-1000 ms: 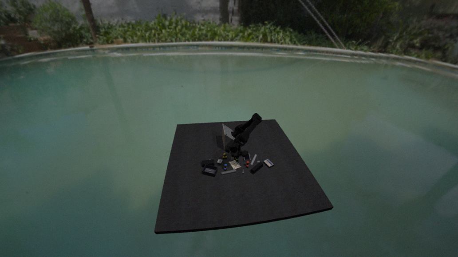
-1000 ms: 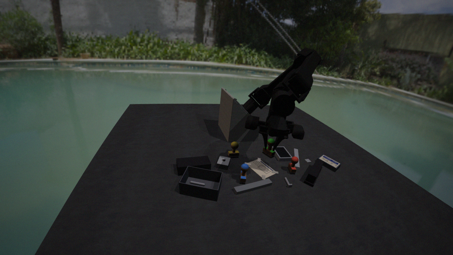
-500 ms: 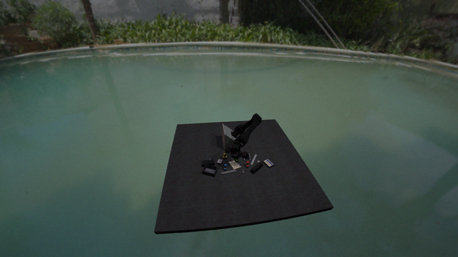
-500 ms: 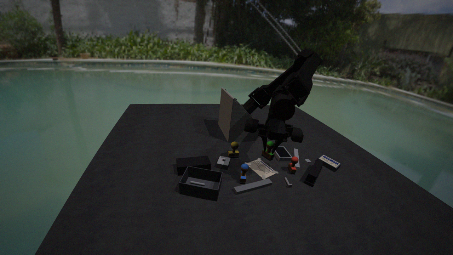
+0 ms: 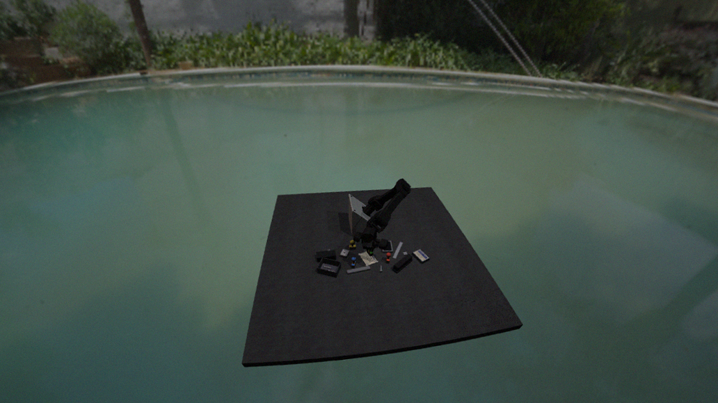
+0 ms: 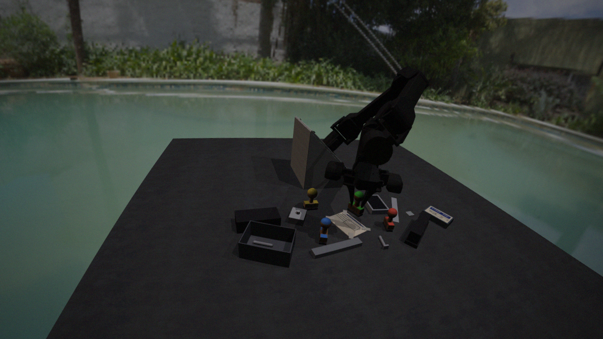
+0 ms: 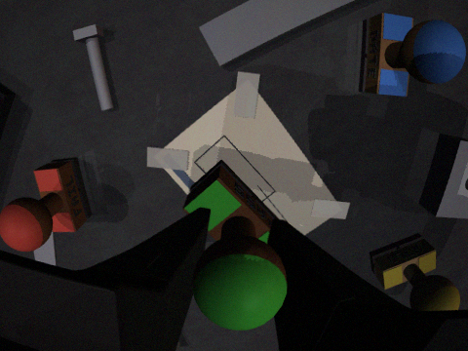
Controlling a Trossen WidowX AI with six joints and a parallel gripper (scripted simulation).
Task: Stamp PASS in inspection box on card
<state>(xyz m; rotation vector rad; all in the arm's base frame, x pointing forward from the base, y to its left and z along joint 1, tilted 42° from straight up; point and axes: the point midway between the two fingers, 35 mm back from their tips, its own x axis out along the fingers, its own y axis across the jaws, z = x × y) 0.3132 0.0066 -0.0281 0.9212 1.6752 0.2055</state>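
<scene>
Now: the cream card 7 cm below my gripper tip, 1 cm to the right of it and 1 cm behind it. The rest, counted from my gripper tip: blue stamp: 9 cm to the right, 5 cm below, 4 cm ahead; green stamp: right at my gripper tip; red stamp: 11 cm to the left, 5 cm below, 2 cm ahead.
</scene>
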